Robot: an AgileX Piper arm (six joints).
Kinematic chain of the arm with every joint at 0, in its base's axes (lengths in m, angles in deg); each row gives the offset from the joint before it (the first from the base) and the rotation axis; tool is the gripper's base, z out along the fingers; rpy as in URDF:
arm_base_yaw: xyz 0 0 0.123 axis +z
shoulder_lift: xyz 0 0 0 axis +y
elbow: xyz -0.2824 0 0.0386 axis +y
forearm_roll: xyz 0.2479 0 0.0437 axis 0.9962 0 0.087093
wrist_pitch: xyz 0 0 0 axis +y
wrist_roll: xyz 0.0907 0 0.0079 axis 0.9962 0 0.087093
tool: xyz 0 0 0 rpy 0 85.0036 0
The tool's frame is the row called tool.
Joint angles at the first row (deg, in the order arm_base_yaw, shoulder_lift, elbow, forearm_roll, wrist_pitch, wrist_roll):
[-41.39, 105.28, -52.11, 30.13, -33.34, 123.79]
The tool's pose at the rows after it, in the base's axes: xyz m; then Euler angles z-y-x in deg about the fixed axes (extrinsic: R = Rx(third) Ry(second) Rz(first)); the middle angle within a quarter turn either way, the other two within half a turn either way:
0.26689, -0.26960, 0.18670, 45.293, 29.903, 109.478
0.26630, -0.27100, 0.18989, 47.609, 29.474, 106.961
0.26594, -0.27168, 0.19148, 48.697, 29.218, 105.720
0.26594, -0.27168, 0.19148, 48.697, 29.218, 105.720
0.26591, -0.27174, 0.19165, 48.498, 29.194, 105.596
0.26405, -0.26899, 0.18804, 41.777, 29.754, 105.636
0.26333, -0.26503, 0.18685, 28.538, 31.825, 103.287
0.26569, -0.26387, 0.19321, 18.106, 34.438, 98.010
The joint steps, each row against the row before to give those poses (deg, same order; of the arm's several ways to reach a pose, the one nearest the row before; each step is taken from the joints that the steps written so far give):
[0.00, 0.00, 0.00, 0.00, -1.05, 1.03]
[0.00, 0.00, 0.00, 0.00, -2.23, 1.07]
[0.00, 0.00, 0.00, 0.04, -1.11, 0.45]
[0.00, 0.00, 0.00, 0.00, 0.00, 0.00]
[0.00, 0.00, 0.00, 0.00, -0.11, -0.26]
[0.00, 0.00, 1.15, -1.59, -0.86, -5.10]
[0.00, 0.00, 1.52, -4.48, -3.02, -10.59]
[-0.11, 0.00, 0.32, -4.87, -4.29, -9.73]

